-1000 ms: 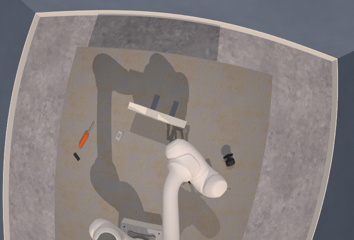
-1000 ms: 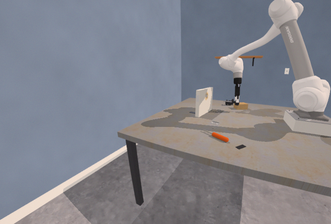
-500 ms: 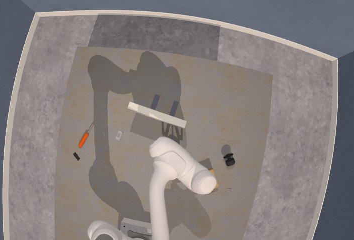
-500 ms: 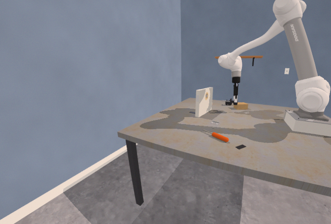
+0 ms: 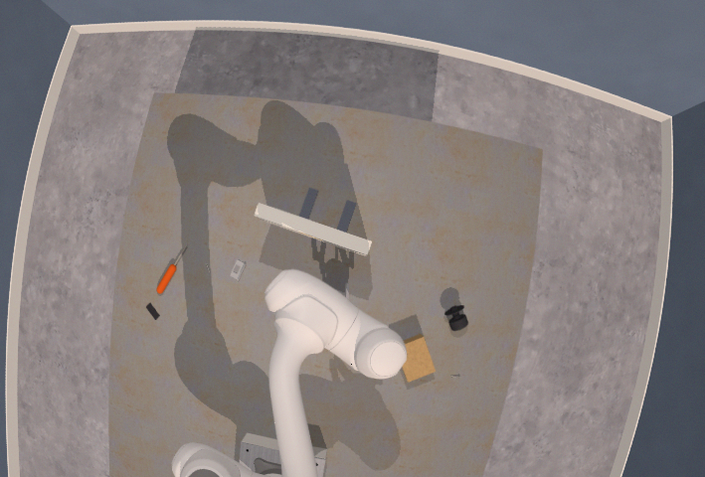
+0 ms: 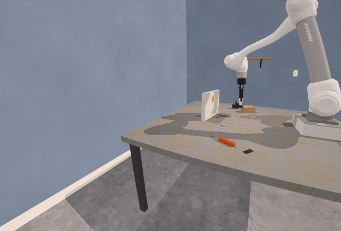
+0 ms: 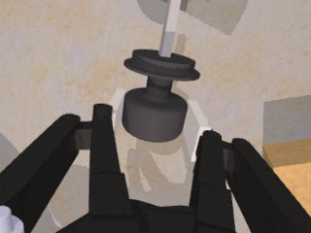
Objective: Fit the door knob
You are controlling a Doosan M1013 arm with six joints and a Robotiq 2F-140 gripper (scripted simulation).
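Now: the latch socket 25 cm ahead of my hand, 13 cm to the left of it and 3 cm above it. Round my hand: tan block (22 cm to the right, 11 cm below, 7 cm behind); then orange screwdriver (59 cm to the left, 13 cm below, 6 cm ahead); then pale wood door panel (25 cm ahead, 13 cm to the left).
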